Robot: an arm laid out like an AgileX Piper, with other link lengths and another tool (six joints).
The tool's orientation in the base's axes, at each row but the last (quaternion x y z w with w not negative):
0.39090, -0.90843, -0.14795, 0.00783
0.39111, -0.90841, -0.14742, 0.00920
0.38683, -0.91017, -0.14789, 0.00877
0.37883, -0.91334, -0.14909, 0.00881
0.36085, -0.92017, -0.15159, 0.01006
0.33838, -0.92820, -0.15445, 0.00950
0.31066, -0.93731, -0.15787, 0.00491
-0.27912, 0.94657, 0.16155, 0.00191
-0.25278, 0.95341, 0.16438, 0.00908
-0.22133, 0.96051, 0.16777, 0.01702
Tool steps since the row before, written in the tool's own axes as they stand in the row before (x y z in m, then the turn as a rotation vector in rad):
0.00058, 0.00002, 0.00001, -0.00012, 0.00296, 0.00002
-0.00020, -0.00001, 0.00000, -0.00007, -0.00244, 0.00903
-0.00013, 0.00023, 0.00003, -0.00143, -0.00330, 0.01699
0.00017, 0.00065, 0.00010, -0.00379, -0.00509, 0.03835
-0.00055, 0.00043, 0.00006, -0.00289, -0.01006, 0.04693
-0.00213, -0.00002, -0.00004, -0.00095, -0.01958, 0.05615
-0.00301, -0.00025, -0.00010, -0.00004, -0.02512, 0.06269
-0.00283, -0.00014, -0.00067, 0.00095, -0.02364, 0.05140
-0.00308, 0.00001, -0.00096, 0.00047, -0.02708, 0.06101
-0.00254, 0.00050, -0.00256, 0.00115, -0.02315, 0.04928
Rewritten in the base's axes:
-0.00042, -0.00040, -0.00006, -0.00201, 0.00202, 0.00081
0.00015, 0.00014, 0.00002, 0.00058, 0.00082, -0.00930
-0.00007, 0.00025, 0.00005, 0.00110, 0.00330, -0.01701
-0.00058, 0.00034, 0.00007, 0.00126, 0.00942, -0.03769
0.00011, 0.00068, 0.00012, 0.00278, 0.00770, -0.04738
0.00166, 0.00132, 0.00022, 0.00611, 0.00218, -0.05912
0.00258, 0.00154, 0.00029, 0.00790, -0.00063, -0.06707
0.00252, 0.00118, 0.00086, 0.00725, -0.00345, -0.05601
0.00274, 0.00118, 0.00122, 0.00871, -0.00298, -0.06611
0.00218, 0.00064, 0.00284, 0.00689, -0.00381, -0.05389

